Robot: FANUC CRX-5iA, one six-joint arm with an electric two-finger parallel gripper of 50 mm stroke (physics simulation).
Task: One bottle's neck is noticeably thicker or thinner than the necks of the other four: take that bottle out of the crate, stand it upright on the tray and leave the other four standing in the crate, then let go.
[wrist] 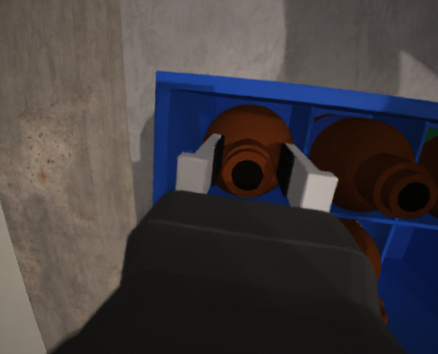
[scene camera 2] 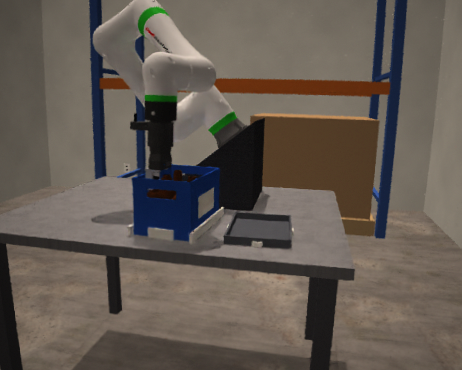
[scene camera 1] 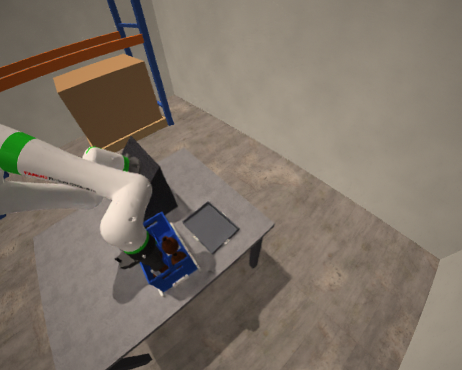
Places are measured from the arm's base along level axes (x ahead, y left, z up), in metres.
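Pixels of known places: gripper, fingertip midpoint: (wrist: 250, 155) (scene camera 1: 156, 269); arm's base at its link origin: (scene camera 2: 234, 138) (scene camera 1: 132, 171).
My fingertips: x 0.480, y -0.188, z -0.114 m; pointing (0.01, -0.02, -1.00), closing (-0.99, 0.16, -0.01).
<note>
Ahead of a thing's pixels: the offset from my fingertips to its middle. "spot": to the spot under its first point. Level surfaces: height alone.
The blue crate @[dx -0.080, dy +0.063, dz -0.049 m] (scene camera 1: 176, 281) (scene camera 2: 162, 215) (wrist: 300, 90) stands on the table with brown bottles in its compartments. My gripper (scene camera 2: 156, 174) (wrist: 250, 155) is open and points down at the crate's corner compartment. Its fingers stand on either side of the neck of the corner bottle @[dx +0.002, dy +0.005, dz -0.051 m] (wrist: 247, 125), with gaps to both sides. A second bottle @[dx -0.087, dy +0.019, dz -0.051 m] (wrist: 350, 150) stands in the adjoining compartment, its neck looking somewhat wider in the wrist view. Parts of another bottle @[spot: dx -0.143, dy +0.011, dz -0.045 m] (wrist: 430, 155) and one beside the gripper body @[dx -0.076, dy +0.105, dz -0.051 m] (wrist: 367, 250) also show. Which neck is odd, I cannot tell. The dark tray @[spot: dx -0.050, dy +0.325, dz -0.132 m] (scene camera 1: 210, 227) (scene camera 2: 257, 232) holds no bottle.
The crate's walls and dividers rise close around the fingers. A black wedge-shaped block (scene camera 1: 157, 187) (scene camera 2: 242, 172) stands behind the crate and tray on the grey table @[dz -0.136 m] (scene camera 1: 90, 310) (scene camera 2: 60, 215). A large cardboard box (scene camera 1: 112, 100) (scene camera 2: 320, 155) is on the rack behind.
</note>
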